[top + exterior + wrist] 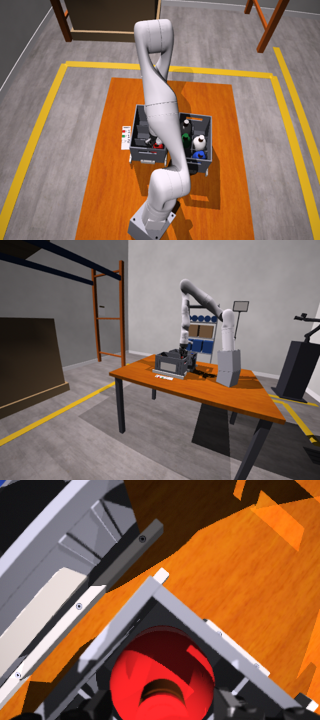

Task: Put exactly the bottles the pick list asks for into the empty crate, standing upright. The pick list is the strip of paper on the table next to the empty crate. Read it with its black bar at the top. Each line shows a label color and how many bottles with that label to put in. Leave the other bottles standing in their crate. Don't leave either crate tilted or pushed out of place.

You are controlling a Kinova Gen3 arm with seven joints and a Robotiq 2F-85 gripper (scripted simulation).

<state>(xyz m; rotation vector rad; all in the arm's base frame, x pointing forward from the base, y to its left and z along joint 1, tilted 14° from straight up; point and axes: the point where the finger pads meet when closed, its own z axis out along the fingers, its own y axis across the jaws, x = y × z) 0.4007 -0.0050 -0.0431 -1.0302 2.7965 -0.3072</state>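
Now: the green bottle 150 mm to the right of my hand, 70 mm below it and 50 mm ahead of it. Round my hand: pick list (190 mm to the left, 150 mm below, 100 mm ahead); blue bottle (230 mm to the right, 70 mm below, 50 mm behind); red bottle (70 mm below).
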